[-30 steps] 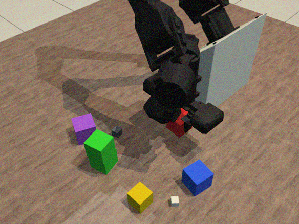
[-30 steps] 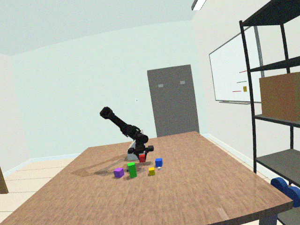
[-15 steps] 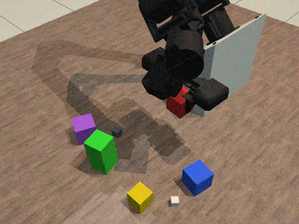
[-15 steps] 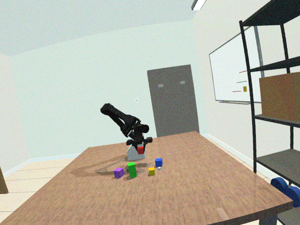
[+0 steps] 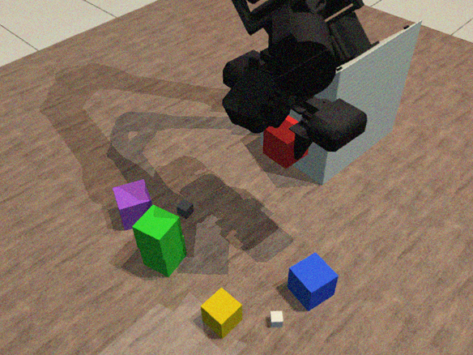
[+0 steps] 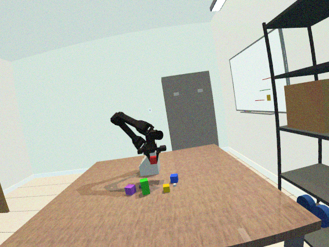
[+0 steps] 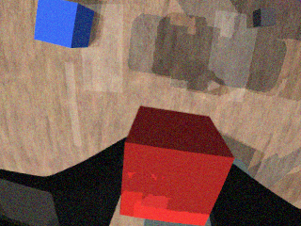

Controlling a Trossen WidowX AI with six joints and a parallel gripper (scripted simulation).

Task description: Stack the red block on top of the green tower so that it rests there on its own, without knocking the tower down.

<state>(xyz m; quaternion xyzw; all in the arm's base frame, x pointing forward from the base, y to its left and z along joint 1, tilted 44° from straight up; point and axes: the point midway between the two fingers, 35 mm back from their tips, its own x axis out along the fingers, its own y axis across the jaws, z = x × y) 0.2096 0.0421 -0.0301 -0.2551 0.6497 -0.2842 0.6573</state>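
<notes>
My gripper tip is 16 cm short of the purple block, 15 cm to the left of it and 10 cm above it. From my gripper tip the other things lie so: small grey cube: 11 cm below, 10 cm to the right, 10 cm ahead; then blue block: 12 cm to the left, 10 cm below, 7 cm ahead; then red block: 1 cm above.
</notes>
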